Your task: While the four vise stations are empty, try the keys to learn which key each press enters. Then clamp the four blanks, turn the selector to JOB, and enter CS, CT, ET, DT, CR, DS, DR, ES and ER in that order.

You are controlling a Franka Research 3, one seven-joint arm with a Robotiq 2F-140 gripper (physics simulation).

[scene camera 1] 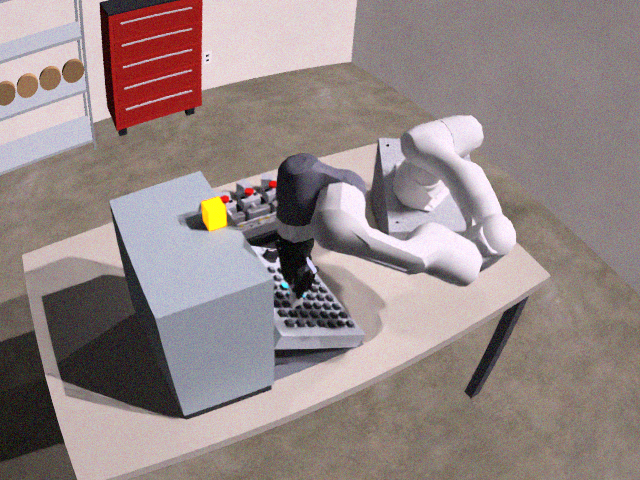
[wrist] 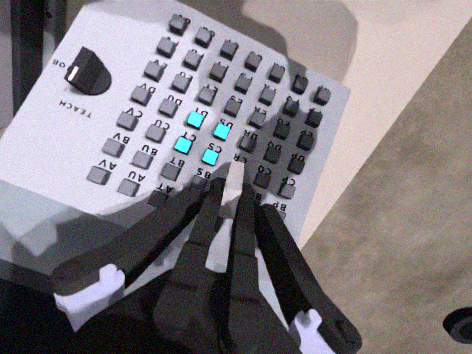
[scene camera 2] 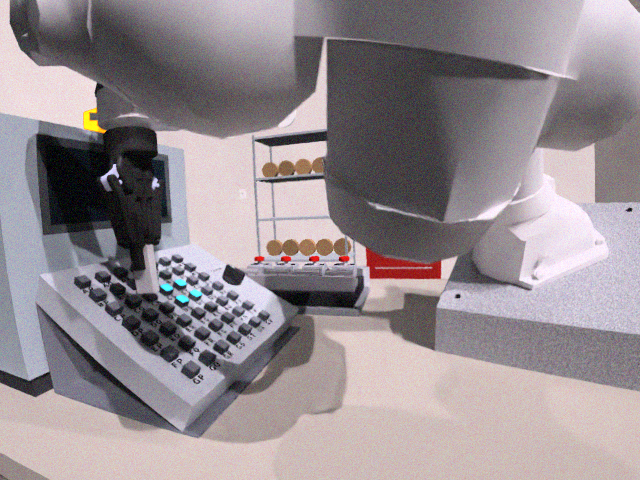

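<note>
The sloped keyboard (scene camera 1: 320,338) (scene camera 2: 196,397) (wrist: 35,150) carries rows of dark labelled keys. Four keys glow cyan, labelled CS (wrist: 210,156), CT (wrist: 183,145), DT (wrist: 195,119) and DS (wrist: 221,131) in the wrist view. My gripper (scene camera 1: 298,299) (scene camera 2: 147,291) (wrist: 235,173) is shut, its pale tip over the key beside the CR label. The tip hides that key, and contact is unclear. The selector (wrist: 91,75) (scene camera 2: 233,274) has its white mark toward JOB. The vise bank (scene camera 2: 323,281) (scene camera 1: 255,222) has red knobs; whether blanks sit in it is unclear.
A grey cabinet (scene camera 1: 217,341) with a dark screen (scene camera 2: 69,180) stands behind the keyboard, with a yellow block (scene camera 1: 214,213) on top. The arm's base plate (scene camera 2: 516,315) is at the right in scene camera 2. A shelf rack (scene camera 2: 292,178) and a red drawer cabinet (scene camera 1: 155,56) stand beyond the table.
</note>
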